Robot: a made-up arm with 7 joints.
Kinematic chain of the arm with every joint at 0, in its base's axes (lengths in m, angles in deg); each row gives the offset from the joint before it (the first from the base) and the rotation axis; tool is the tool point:
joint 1: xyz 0 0 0.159 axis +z
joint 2: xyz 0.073 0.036 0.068 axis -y
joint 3: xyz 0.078 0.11 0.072 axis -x
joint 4: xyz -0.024 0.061 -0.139 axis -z
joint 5: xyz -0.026 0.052 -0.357 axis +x
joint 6: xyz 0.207 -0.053 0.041 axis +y
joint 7: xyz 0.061 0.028 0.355 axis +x
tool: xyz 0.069 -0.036 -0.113
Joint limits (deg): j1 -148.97..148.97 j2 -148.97..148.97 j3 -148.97..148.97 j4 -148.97..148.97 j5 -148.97..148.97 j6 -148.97..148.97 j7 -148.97..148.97
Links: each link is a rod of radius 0.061 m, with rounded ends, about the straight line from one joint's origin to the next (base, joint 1, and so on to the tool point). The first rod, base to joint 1, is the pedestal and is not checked.
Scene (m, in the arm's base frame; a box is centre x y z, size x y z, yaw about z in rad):
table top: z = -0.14
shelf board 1: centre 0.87 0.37 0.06 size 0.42 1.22 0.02 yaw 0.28
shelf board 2: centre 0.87 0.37 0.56 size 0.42 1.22 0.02 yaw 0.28
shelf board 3: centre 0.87 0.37 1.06 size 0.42 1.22 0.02 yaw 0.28
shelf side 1: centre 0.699 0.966 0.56 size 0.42 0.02 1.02 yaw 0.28
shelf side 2: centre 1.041 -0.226 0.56 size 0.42 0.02 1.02 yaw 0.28
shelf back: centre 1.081 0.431 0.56 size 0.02 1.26 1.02 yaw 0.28
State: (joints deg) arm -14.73 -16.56 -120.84 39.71 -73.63 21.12 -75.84
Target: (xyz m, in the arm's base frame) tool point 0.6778 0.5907 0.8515
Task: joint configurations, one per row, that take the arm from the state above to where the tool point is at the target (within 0.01 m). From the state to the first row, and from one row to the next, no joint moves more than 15 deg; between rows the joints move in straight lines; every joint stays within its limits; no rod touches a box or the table.
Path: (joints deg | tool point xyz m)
1: -14.44 -14.86 -121.39 40.66 -61.17 10.90 -76.08 | 0.7014 0.1115 0.2948
2: -14.15 -13.17 -121.94 41.62 -48.72 0.67 -76.32 | 0.6014 0.0811 0.2930
3: -13.86 -11.47 -122.49 42.57 -36.26 -9.55 -76.56 | 0.4879 0.0759 0.2874
4: -5.91 -6.02 -119.73 38.90 -50.21 -7.62 -79.20 | 0.5484 0.1304 0.4132
5: 2.04 -0.57 -116.97 35.23 -64.16 -5.69 -81.84 | 0.5614 0.2338 0.5630
6: 9.99 4.88 -114.20 31.56 -78.11 -3.75 -84.48 | 0.5063 0.3673 0.7160
7: 17.94 10.33 -111.44 27.88 -92.05 -1.82 -87.12 | 0.3769 0.5041 0.8515
8: 12.23 6.48 -112.99 27.49 -103.31 1.74 -91.32 | 0.4716 0.5435 0.8695
9: 6.52 2.63 -114.54 27.09 -114.57 5.30 -95.52 | 0.5728 0.5736 0.8696
10: 0.80 -1.22 -116.08 26.70 -125.82 8.87 -99.71 | 0.6778 0.5907 0.8514

